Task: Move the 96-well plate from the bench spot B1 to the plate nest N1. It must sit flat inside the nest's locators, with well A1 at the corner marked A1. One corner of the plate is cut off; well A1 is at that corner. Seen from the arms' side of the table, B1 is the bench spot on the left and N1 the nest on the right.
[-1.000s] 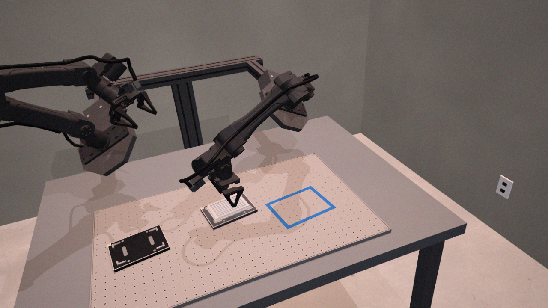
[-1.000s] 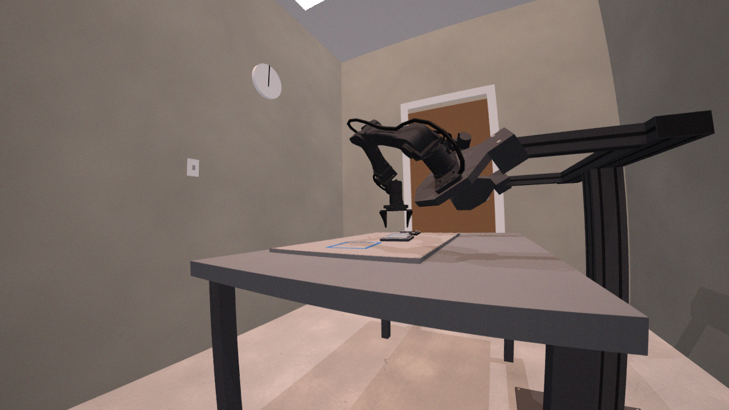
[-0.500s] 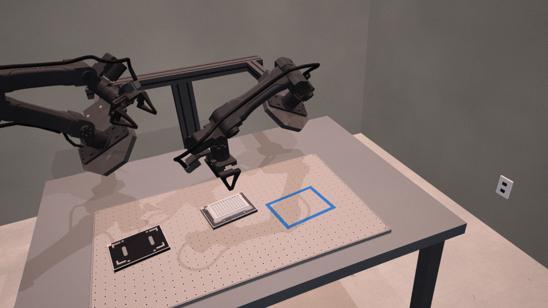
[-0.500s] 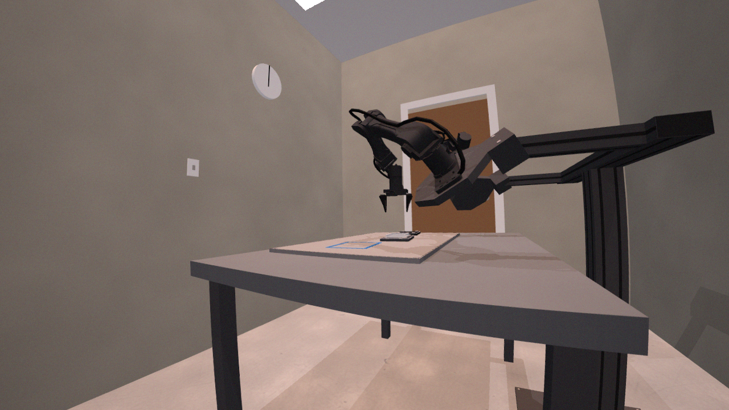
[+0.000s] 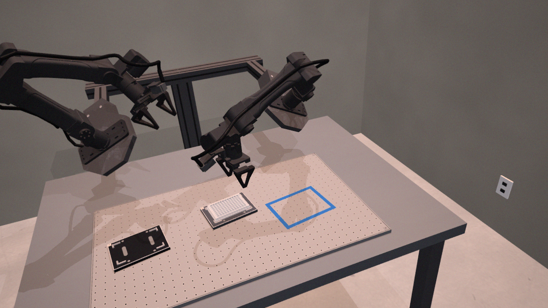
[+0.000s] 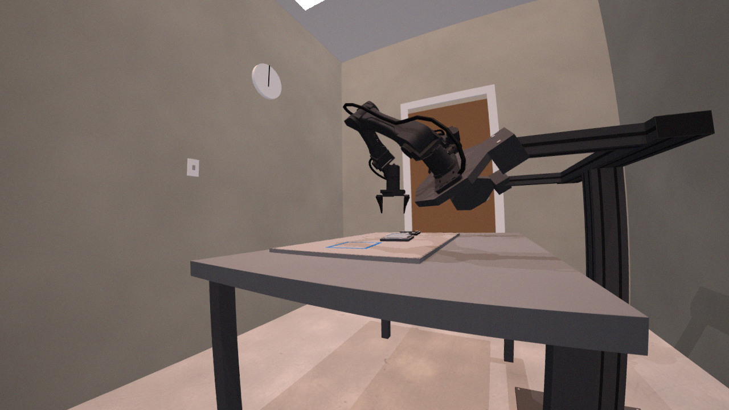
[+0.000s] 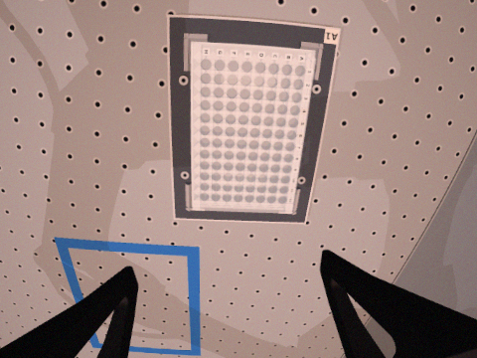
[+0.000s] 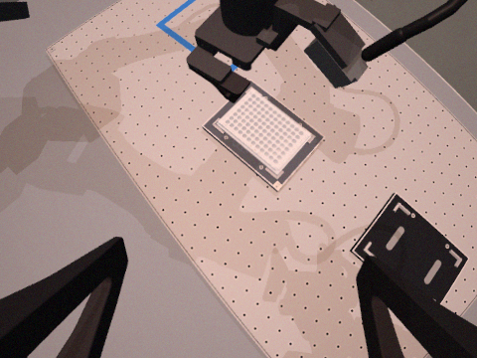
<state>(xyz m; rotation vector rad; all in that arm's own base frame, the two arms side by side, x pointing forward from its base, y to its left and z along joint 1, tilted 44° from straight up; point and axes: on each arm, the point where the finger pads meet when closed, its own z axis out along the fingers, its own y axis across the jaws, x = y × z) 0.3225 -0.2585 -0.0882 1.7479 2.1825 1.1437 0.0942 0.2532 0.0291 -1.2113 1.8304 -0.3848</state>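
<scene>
Right now my right hand is 150 mm short of the 96-well plate, 130 mm to the right of it and 300 mm above it.
</scene>
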